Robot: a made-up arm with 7 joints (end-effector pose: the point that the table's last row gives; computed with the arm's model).
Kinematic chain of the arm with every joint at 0, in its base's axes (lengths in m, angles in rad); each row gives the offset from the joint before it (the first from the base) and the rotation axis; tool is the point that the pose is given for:
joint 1: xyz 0 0 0.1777 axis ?
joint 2: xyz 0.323 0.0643 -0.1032 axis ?
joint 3: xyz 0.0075 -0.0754 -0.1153 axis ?
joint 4: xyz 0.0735 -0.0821 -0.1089 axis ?
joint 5: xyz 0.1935 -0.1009 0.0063 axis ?
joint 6: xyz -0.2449 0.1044 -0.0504 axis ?
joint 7: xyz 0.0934 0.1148 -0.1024 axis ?
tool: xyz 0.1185 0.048 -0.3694
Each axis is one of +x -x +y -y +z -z.
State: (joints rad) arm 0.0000 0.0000 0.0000 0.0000 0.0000 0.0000 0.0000
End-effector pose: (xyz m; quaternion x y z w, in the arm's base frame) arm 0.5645 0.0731 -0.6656 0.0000 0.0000 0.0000 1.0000
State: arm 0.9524 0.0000 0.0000 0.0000 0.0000 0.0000 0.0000
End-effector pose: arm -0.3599 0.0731 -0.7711 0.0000 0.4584 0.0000 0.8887
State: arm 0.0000 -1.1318 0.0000 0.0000 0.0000 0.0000 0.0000
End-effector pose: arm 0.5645 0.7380 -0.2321 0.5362 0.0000 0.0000 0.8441
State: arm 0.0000 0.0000 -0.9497 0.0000 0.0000 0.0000 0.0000
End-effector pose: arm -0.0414 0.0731 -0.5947 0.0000 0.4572 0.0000 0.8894
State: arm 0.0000 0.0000 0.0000 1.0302 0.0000 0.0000 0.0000
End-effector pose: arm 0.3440 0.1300 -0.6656 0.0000 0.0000 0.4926 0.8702
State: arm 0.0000 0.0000 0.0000 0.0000 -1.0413 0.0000 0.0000
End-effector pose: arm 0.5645 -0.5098 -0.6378 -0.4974 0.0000 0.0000 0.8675
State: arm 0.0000 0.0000 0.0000 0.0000 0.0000 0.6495 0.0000
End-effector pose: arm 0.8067 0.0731 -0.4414 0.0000 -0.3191 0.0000 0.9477
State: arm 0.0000 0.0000 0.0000 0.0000 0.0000 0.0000 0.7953
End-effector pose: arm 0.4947 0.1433 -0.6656 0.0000 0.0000 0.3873 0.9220
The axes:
joint 1: +y
joint 2: -x
joint 3: -y
joint 4: +z
joint 5: +x
joint 6: -y
joint 7: +z

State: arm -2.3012 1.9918 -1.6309 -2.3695 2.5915 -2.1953 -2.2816
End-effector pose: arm 0.1572 -0.3721 0.4675 -0.6979 0.1111 0.6133 0.3528
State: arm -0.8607 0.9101 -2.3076 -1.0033 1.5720 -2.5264 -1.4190
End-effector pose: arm 0.4193 0.2635 0.6674 0.3828 0.8623 -0.3234 0.0734
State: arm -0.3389 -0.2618 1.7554 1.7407 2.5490 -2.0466 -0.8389
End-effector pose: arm 0.2460 -0.6596 0.2441 -0.7135 0.3887 0.3830 0.4395
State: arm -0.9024 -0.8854 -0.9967 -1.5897 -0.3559 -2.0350 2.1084
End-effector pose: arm 0.3839 0.5750 0.4643 0.9325 0.1887 0.1055 0.2894
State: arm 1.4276 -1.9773 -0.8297 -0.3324 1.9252 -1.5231 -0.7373
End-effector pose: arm -0.0798 -0.2281 -0.0311 -0.8944 -0.0949 -0.0604 0.4328
